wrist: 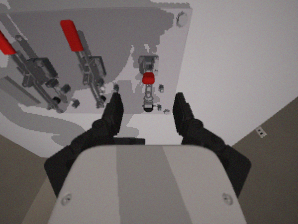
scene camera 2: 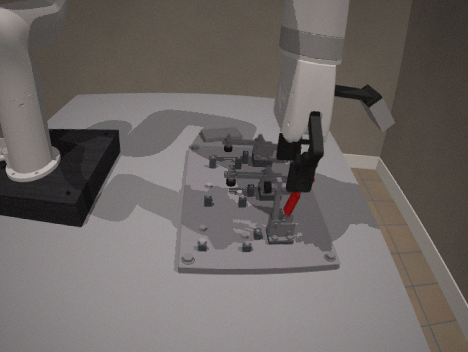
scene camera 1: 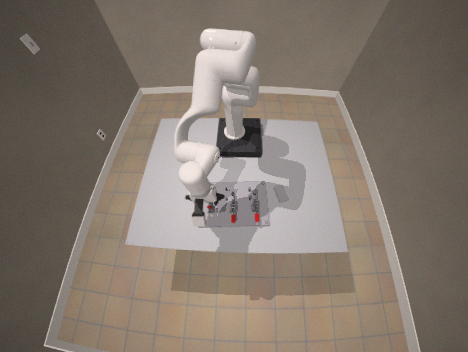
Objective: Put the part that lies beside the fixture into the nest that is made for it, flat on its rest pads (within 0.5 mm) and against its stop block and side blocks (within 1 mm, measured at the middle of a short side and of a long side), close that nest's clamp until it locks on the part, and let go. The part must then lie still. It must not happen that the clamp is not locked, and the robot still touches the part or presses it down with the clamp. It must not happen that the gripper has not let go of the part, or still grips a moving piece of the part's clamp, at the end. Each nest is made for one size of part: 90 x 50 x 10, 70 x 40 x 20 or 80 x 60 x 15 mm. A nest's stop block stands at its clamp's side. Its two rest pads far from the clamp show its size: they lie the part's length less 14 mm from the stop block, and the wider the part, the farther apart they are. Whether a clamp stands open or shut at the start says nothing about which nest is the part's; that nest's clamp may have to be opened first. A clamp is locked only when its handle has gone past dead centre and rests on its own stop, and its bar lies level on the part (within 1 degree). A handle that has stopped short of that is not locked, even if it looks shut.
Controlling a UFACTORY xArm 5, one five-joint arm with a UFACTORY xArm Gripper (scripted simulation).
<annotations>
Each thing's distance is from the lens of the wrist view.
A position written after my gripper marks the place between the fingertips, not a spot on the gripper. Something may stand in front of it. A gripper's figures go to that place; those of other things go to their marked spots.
my gripper [wrist: 148, 101]: 0.14 m
grey fixture plate [wrist: 120, 40]: 0.23 m
</annotations>
